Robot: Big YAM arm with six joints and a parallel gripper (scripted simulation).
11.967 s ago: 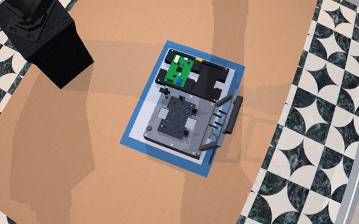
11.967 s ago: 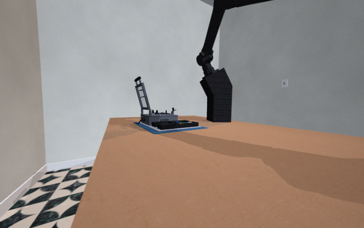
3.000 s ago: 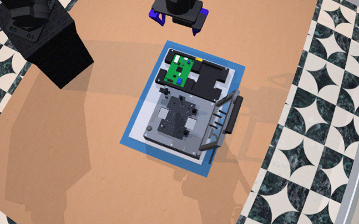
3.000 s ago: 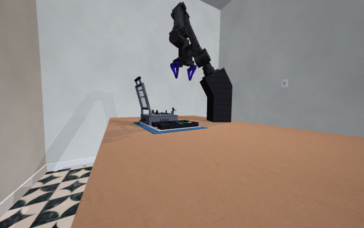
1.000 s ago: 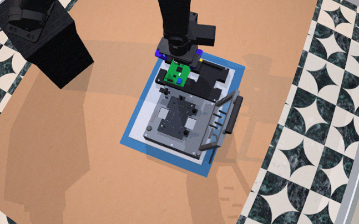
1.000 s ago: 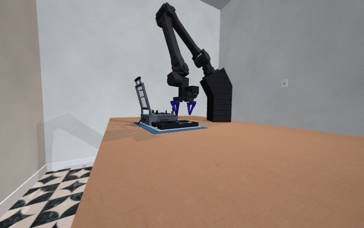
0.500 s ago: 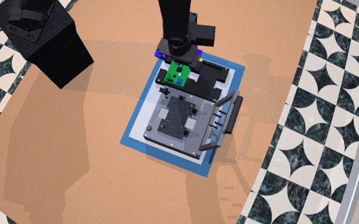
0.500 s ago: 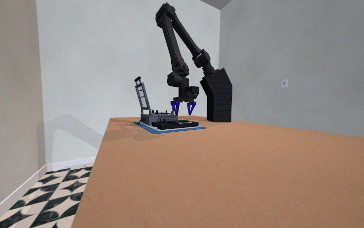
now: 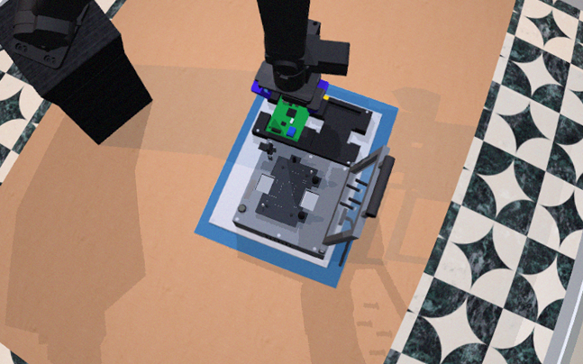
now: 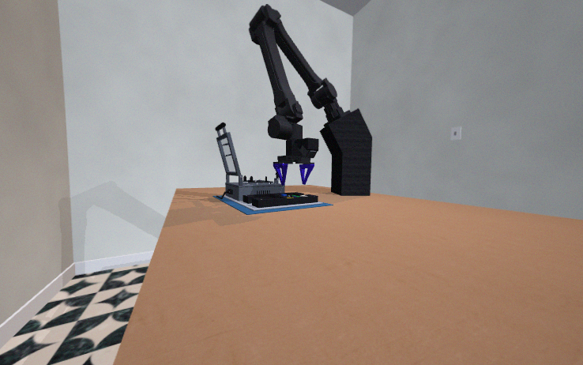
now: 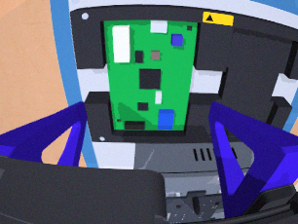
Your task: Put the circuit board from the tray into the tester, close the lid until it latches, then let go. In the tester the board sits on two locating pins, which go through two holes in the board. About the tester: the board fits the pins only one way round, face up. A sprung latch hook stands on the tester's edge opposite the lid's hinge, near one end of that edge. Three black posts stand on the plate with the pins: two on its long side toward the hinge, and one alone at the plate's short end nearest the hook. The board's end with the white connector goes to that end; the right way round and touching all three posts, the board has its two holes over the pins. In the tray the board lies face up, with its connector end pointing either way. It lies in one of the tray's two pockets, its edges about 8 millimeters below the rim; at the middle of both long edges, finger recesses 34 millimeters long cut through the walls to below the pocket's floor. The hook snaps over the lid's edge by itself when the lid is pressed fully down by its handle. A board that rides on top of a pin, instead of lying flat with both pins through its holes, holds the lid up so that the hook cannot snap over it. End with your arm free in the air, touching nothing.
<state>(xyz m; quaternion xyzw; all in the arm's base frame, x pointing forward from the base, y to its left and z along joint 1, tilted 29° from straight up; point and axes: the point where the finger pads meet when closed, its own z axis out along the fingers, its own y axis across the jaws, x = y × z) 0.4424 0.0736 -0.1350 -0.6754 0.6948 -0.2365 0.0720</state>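
Now: hand 5 cm above the green circuit board. From my hand the other things lie so: black plate 17 cm to the right, 5 cm ahead; then tester 14 cm to the right, 8 cm ahead, 4 cm above; then dark latch hook 11 cm to the right, 2 cm above, 1 cm behind.
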